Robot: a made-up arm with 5 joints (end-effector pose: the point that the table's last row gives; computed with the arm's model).
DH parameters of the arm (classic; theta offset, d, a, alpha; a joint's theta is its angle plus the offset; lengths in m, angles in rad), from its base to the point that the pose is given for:
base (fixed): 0 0 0 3.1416
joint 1: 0 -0.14 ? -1.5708
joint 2: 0 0 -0.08 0
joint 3: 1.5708 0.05 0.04 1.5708
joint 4: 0 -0.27 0 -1.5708
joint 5: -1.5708 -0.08 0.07 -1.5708
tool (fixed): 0 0.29 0 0
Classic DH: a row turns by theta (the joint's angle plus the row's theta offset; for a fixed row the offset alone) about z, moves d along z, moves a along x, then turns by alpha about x.
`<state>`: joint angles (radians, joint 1 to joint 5).
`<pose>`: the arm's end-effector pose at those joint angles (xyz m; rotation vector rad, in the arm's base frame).
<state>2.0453 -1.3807 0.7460 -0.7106 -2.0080</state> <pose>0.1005 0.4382 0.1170 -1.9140 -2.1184 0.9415</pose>
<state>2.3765 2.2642 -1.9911 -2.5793 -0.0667</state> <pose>0.2813 0.2229 -0.2048 1.1588 -2.6465 0.9657</pose>
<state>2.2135 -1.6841 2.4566 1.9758 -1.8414</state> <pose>0.2912 0.3025 0.3352 0.7124 -0.1416 -0.1286</pose>
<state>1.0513 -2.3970 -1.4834 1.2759 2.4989</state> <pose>0.1780 0.0015 -0.1877 -0.6101 1.7545 -0.6768</pose>
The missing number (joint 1, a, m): -0.3
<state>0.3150 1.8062 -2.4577 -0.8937 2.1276</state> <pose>-0.7551 0.1693 0.3331 -0.3796 -1.2949 0.6951</pose>
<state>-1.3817 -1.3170 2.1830 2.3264 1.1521</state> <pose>0.1149 -0.6615 -0.1855 2.4938 0.8743 0.0919</pose>
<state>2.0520 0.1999 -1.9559 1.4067 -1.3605</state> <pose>0.0982 0.2510 0.0747 -2.8933 0.4340 0.2184</pose>
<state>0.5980 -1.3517 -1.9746 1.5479 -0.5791</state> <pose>-0.3806 -0.0463 0.0859 -0.8045 -1.4640 1.4212</pose>
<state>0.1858 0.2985 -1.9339 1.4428 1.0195</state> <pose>-0.2421 -0.2085 0.5864 0.4074 0.4807 -1.5988</pose>
